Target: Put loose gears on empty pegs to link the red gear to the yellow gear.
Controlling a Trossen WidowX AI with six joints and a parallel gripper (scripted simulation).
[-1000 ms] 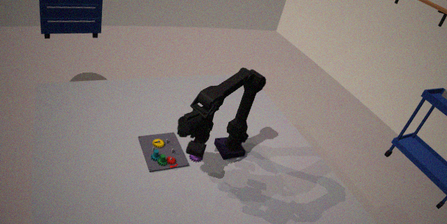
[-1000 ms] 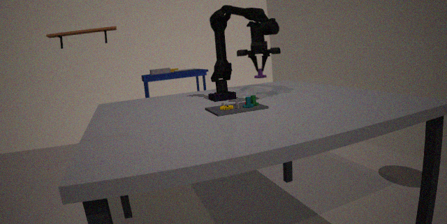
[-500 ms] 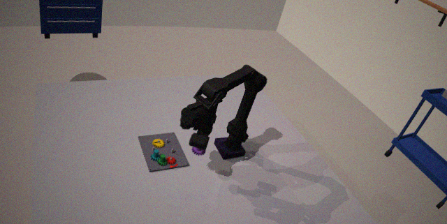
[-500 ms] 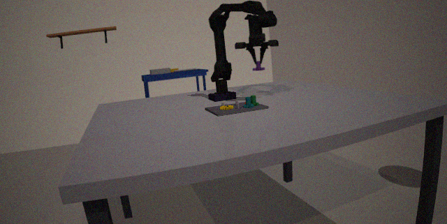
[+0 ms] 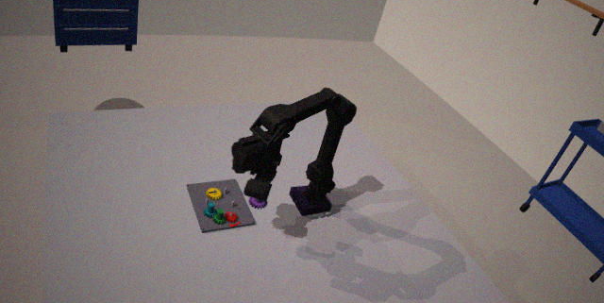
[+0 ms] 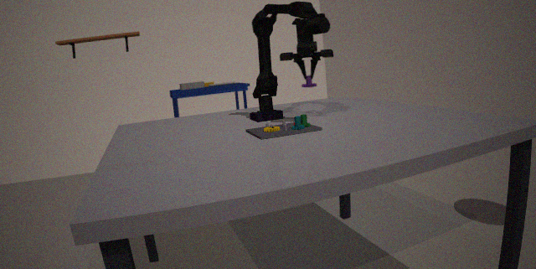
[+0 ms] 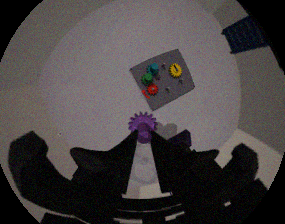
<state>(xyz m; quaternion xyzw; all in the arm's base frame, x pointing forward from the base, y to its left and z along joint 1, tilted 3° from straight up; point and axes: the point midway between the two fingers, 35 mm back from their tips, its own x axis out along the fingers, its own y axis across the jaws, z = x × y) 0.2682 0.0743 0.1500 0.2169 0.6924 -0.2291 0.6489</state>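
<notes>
The teal gear lies 10 cm ahead of my gripper tip, 10 cm to the right of it and 14 cm below it. Also, from my gripper tip: red gear (4 cm ahead, 7 cm to the right, 14 cm below); red arrow (4 cm ahead, 4 cm to the right, 15 cm below); purple gear (1 cm below).
</notes>
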